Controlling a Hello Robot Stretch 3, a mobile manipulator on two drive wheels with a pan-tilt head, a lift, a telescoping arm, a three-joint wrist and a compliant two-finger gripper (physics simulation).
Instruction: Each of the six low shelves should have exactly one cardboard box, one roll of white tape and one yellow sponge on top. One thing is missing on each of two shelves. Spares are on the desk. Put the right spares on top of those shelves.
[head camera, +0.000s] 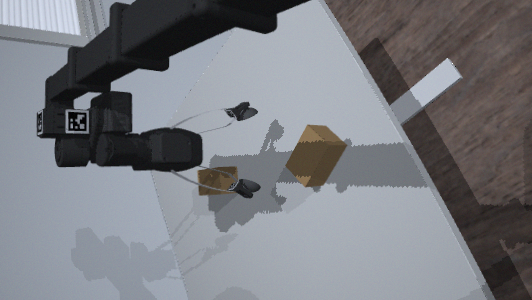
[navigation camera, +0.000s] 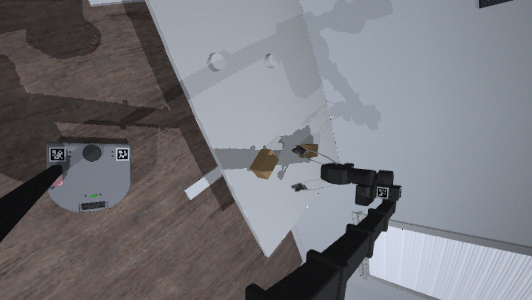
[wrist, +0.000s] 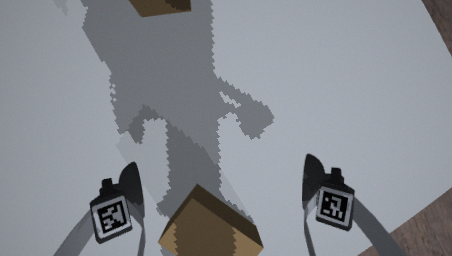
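The white desk (head camera: 380, 225) (navigation camera: 235, 110) (wrist: 350, 90) bears two cardboard boxes. The larger box (head camera: 312, 157) (navigation camera: 264, 164) (wrist: 210, 227) is nearer the desk's long edge, partly in the arm's shadow. The smaller box (head camera: 210, 182) (navigation camera: 311, 150) (wrist: 160, 7) is nearer the wall; one finger overlaps it in the head and navigation views. Two white tape rolls show in the navigation view, one (navigation camera: 210, 64) near the long edge, the other (navigation camera: 267, 61) farther in. My gripper (head camera: 250, 149) (navigation camera: 298, 169) (wrist: 222, 177) is open and empty above the desk. No sponge or low shelf shows.
My base (navigation camera: 90, 177) stands on the wood floor, off the desk's long edge. A white desk leg (head camera: 440, 77) (navigation camera: 197, 188) sticks out below that edge. My extended arm (head camera: 190, 35) (navigation camera: 325, 265) runs toward the wall and the white blind (head camera: 40, 15) (navigation camera: 450, 270).
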